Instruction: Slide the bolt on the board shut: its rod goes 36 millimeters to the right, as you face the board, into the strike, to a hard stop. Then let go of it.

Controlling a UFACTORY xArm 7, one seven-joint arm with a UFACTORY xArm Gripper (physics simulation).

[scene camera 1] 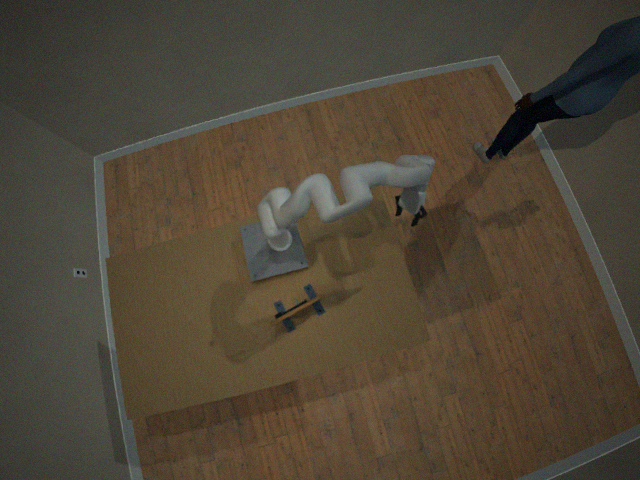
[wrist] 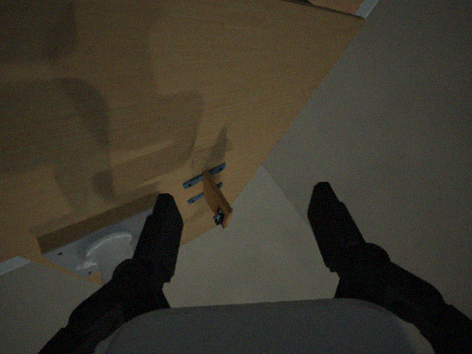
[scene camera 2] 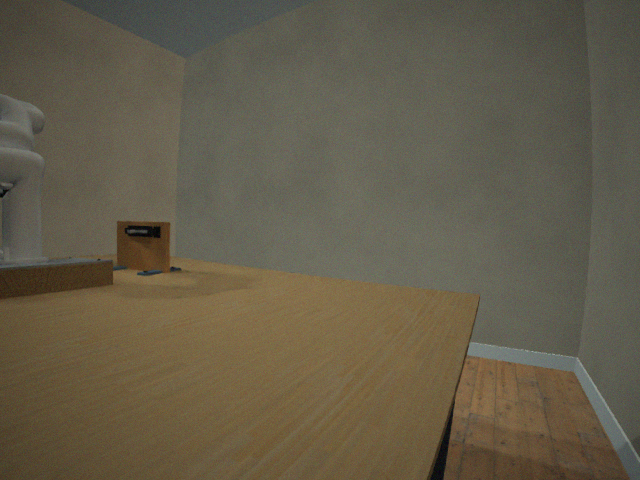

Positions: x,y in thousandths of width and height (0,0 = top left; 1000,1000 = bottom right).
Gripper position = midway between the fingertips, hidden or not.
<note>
I see my gripper (scene camera 1: 634,459) and an orange-brown board (scene camera 2: 235,530).
My gripper shows as well in the wrist view (wrist: 516,572). The orange-brown board also shows in the wrist view (wrist: 448,544).
</note>
